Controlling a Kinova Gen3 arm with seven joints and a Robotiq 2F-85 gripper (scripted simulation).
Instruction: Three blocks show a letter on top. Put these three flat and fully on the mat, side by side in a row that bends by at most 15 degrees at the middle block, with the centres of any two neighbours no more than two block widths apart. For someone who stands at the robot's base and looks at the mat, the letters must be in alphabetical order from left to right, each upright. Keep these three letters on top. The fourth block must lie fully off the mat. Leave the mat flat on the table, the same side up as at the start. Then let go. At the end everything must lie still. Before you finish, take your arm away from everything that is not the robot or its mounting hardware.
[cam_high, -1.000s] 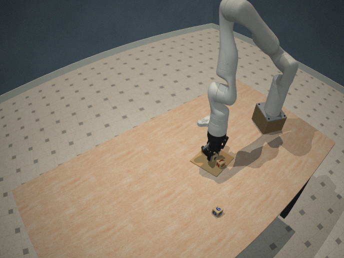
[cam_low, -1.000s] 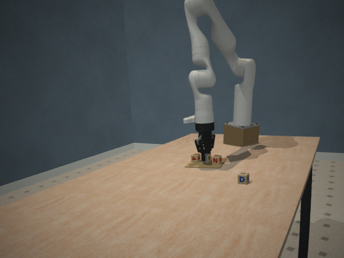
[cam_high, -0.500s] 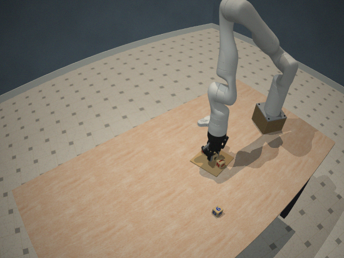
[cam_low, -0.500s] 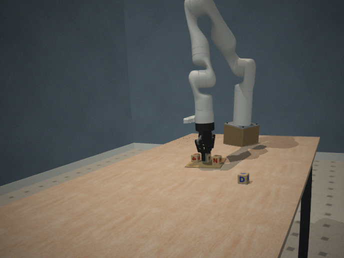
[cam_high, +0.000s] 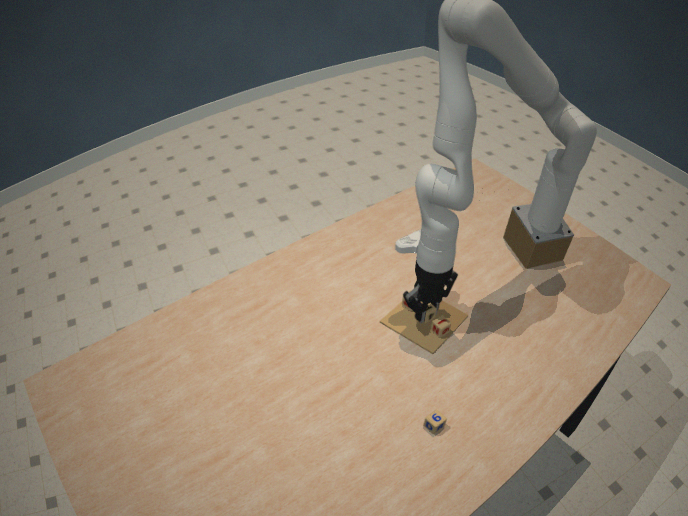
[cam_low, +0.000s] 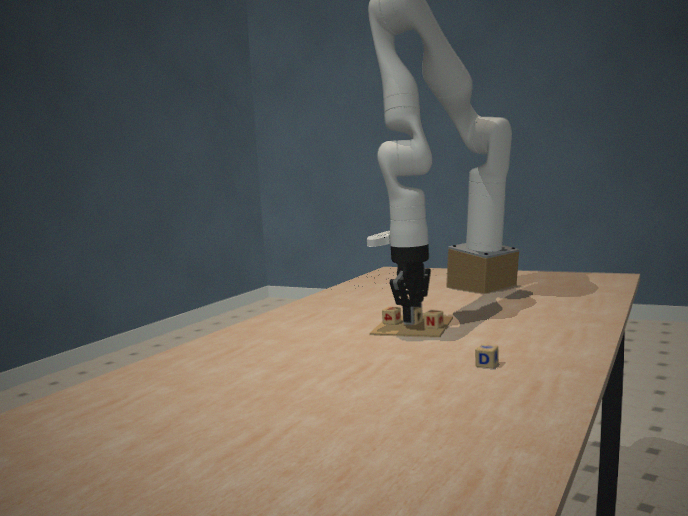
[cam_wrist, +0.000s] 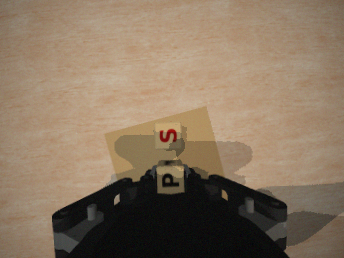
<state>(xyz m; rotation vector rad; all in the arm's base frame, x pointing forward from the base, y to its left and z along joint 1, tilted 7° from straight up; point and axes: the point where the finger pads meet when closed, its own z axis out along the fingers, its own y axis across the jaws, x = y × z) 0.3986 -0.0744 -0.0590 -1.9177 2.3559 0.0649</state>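
Now: the tan mat 3 cm below my hand.
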